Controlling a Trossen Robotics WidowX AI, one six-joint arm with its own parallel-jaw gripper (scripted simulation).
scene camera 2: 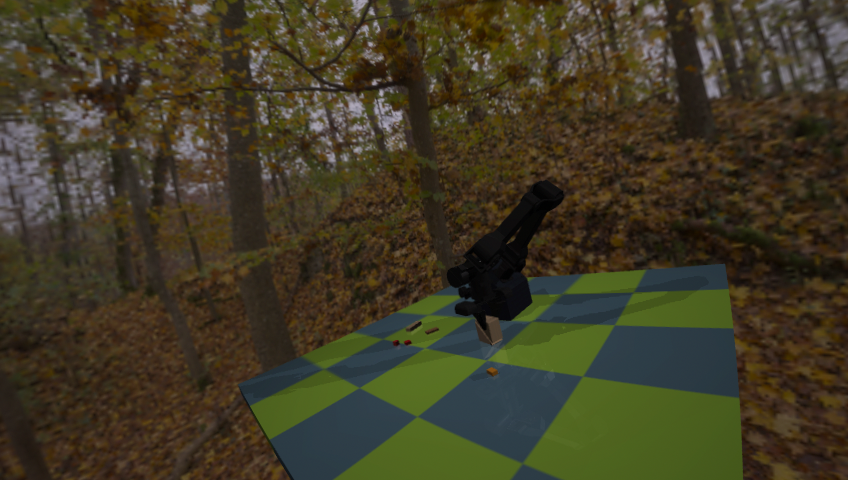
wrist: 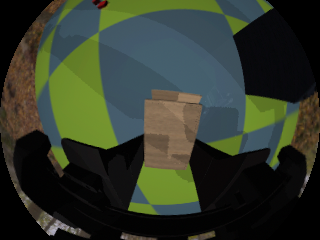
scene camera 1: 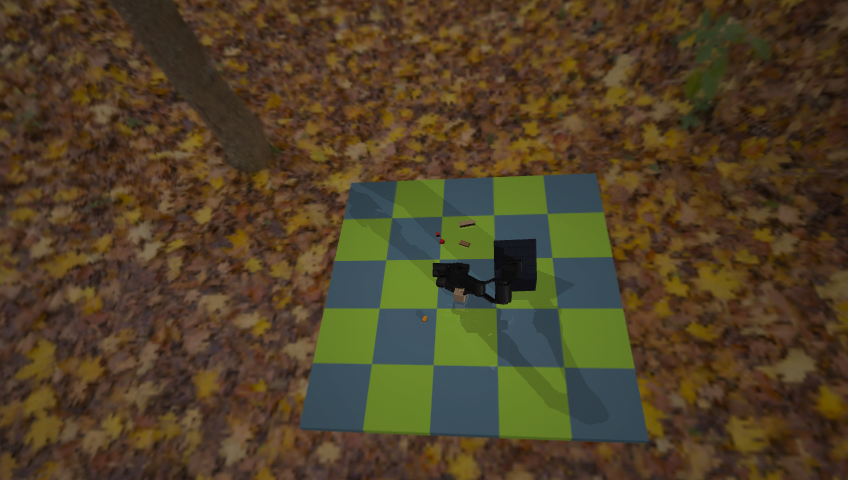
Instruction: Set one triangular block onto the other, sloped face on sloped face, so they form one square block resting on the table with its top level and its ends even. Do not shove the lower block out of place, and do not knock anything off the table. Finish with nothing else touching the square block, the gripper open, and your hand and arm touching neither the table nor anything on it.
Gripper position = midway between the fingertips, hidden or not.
The gripper (scene camera 2: 490, 327) carries a triangular block (wrist: 170, 127).
The gripper also shows in the wrist view (wrist: 167, 138).
